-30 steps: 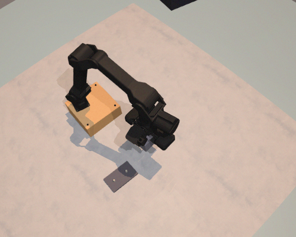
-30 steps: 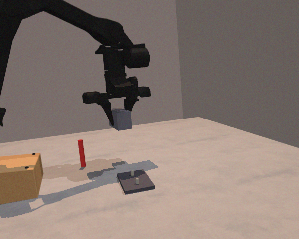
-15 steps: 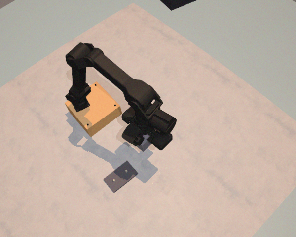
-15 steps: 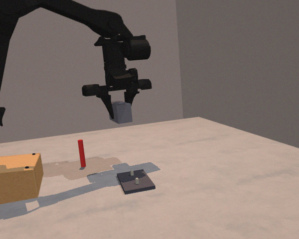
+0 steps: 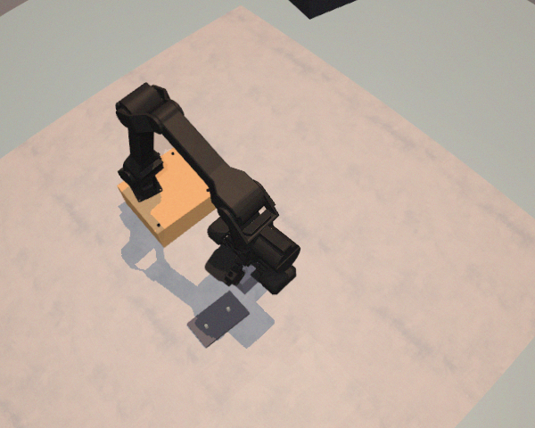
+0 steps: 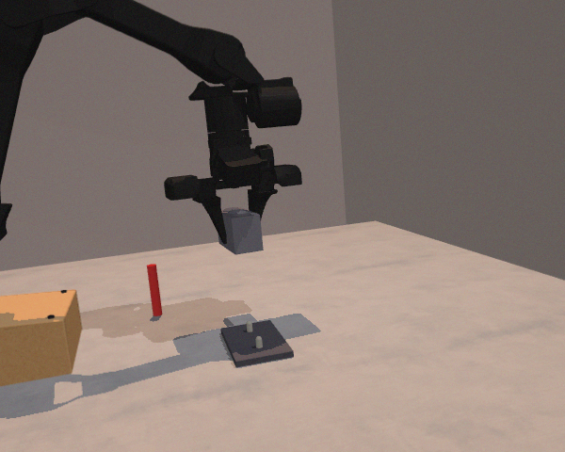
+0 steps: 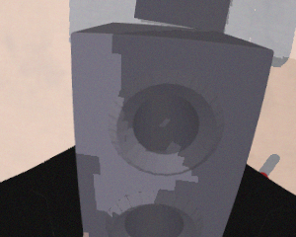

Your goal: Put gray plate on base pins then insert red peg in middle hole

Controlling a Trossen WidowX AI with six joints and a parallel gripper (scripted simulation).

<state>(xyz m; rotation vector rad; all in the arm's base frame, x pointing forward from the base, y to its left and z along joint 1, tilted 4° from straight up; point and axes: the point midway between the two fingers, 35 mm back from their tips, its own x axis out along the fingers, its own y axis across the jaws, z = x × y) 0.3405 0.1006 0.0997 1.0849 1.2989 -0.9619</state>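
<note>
The dark base lies 10 mm ahead of my gripper tip, 110 mm to the right of it and 110 mm below it. The rest, counted from my gripper tip: red peg: 140 mm behind, 60 mm to the left, 80 mm below; gray plate: 30 mm above.
</note>
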